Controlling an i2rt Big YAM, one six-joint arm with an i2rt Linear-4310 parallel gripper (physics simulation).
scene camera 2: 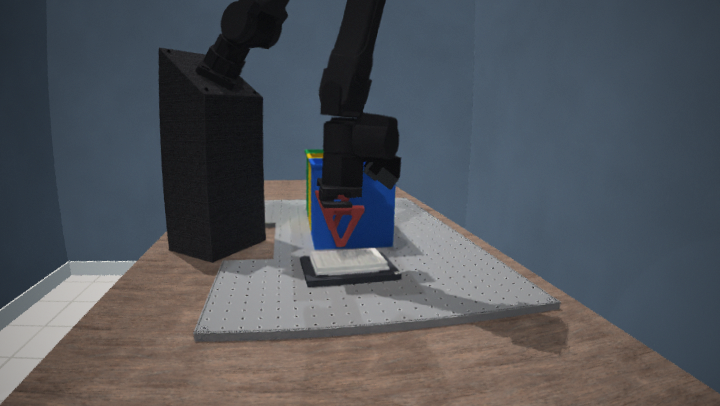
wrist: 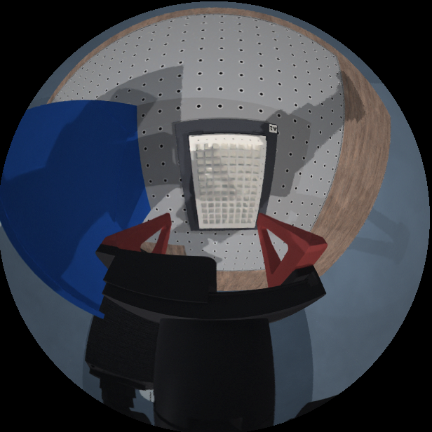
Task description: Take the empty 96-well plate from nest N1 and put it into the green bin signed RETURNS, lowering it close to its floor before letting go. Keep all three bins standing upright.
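Frame: origin at the arm's base, x ahead, y left, z up, level; millimetres.
Where they show: gripper, fingertip midpoint: [scene camera 2: 336, 237]; arm's base, origin of the base link: [scene camera 2: 218, 73].
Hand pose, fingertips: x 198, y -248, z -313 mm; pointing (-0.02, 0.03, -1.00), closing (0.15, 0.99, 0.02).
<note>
Each offset is from my fingertips to the centre of the thing. "*": to the spot under its first point. Level surfaces: height alone.
A pale, see-through 96-well plate {16 mm ahead, 19 mm right, 40 mm down} [scene camera 2: 350, 261] [wrist: 227, 182] lies flat in a dark nest {16 mm ahead, 19 mm right, 52 mm down} [scene camera 2: 352, 280] [wrist: 271, 165] on the perforated board. My gripper [scene camera 2: 341, 244] [wrist: 213, 217] is open and empty, with its red fingers pointing down. In the scene view its fingertips are a little above the plate. In the wrist view they stand wide apart, below the near end of the plate. A thin strip of the green bin's rim {* 79 mm ahead, 487 mm left, 118 mm up} [scene camera 2: 313, 150] shows behind the yellow and blue bins; its sign and its floor are hidden.
The blue bin {82 mm ahead, 157 mm left, 31 mm up} [scene camera 2: 375, 221] [wrist: 75, 165] stands upright close beside the nest and the fingers. The yellow bin {* 23 mm ahead, 305 mm left, 3 mm up} [scene camera 2: 309, 201] shows as a strip behind it. A tall black pedestal [scene camera 2: 206, 166] stands to the left in the scene view. The perforated board {59 mm down} [scene camera 2: 262, 302] [wrist: 220, 55] lies on the wooden table.
</note>
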